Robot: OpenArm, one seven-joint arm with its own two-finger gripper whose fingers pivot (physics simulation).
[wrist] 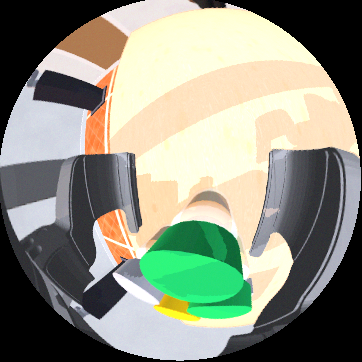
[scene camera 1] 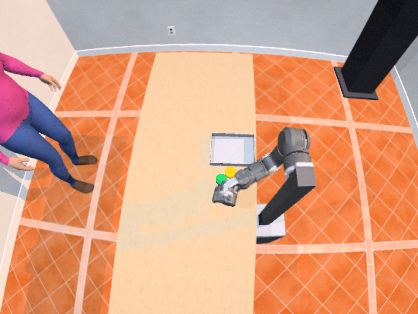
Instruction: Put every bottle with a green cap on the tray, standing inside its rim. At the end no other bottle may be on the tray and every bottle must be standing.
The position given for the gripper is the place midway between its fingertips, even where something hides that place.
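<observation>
The wrist camera shows the gripper point(wrist: 193, 199), while a grey tray point(scene camera 1: 227, 149) can be seen along with a dark post point(scene camera 1: 301, 181).
</observation>
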